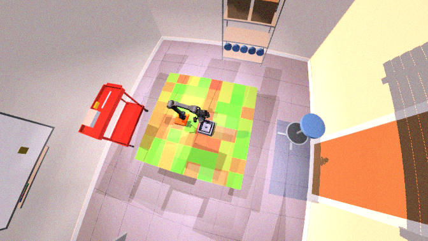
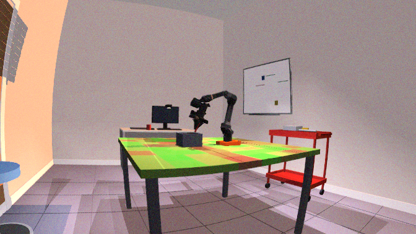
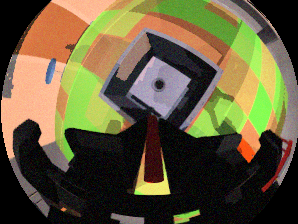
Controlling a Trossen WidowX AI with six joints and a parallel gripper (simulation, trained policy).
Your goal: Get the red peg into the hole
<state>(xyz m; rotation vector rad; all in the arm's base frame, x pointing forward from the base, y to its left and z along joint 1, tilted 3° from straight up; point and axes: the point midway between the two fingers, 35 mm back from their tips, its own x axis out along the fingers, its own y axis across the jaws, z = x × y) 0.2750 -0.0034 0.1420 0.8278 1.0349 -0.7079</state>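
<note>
My gripper tip is now 3 cm short of the dark box, 5 cm to the left of it and 10 cm above it. Round my gripper tip: red peg (1 cm behind, 1 cm to the left, 2 cm above).
</note>
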